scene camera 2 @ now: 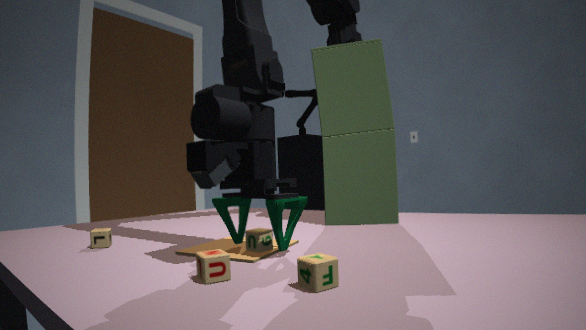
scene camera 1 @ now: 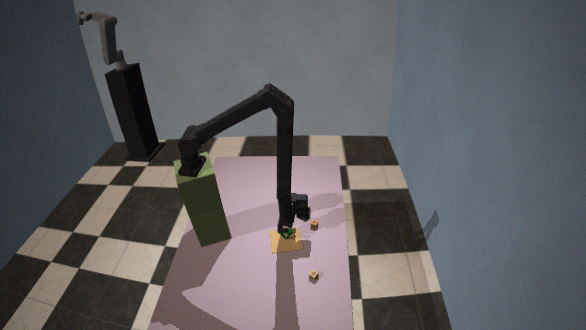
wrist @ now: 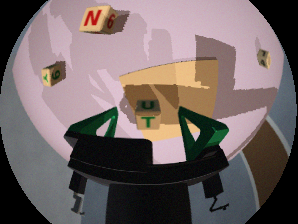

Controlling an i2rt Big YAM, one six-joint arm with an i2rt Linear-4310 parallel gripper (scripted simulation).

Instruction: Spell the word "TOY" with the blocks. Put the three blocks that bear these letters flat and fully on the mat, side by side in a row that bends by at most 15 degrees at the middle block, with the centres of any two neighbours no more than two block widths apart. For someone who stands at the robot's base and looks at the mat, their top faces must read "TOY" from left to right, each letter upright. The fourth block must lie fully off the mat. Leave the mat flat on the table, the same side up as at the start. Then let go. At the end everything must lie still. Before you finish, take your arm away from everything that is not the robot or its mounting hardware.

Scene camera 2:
my gripper: 259,246
green-lettered block: 318,272
tan mat: 238,252
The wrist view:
my gripper: 148,110
tan mat: 192,84
